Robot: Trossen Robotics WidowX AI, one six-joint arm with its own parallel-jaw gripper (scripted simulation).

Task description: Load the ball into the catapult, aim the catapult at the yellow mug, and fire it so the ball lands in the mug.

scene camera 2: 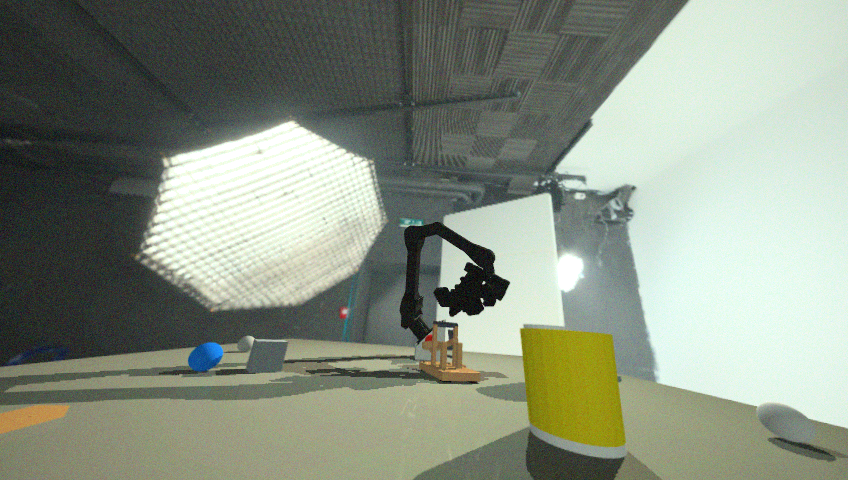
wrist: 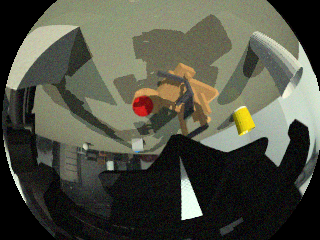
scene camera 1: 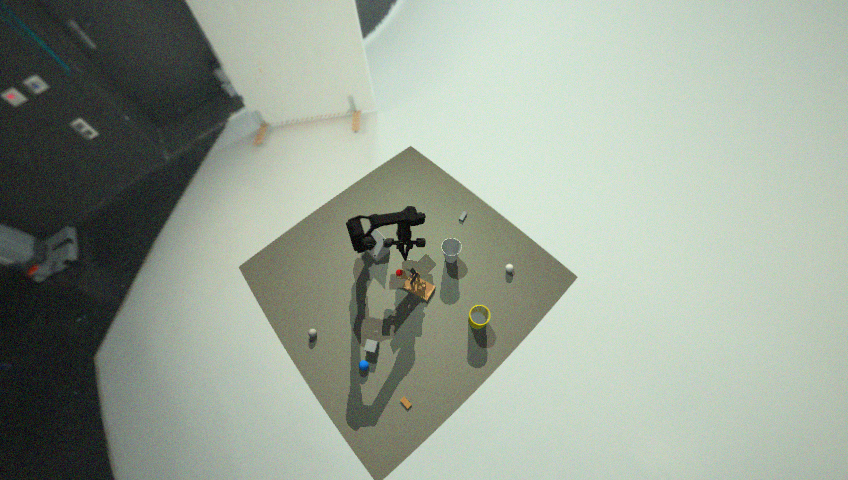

Labels:
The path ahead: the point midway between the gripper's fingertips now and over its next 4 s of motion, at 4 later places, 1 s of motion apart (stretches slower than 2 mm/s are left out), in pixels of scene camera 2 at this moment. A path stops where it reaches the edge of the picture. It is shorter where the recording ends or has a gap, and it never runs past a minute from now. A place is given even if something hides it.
My gripper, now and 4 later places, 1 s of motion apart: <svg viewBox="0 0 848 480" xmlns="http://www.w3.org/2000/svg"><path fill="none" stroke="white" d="M450 315L451 335L448 355L475 322L508 304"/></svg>

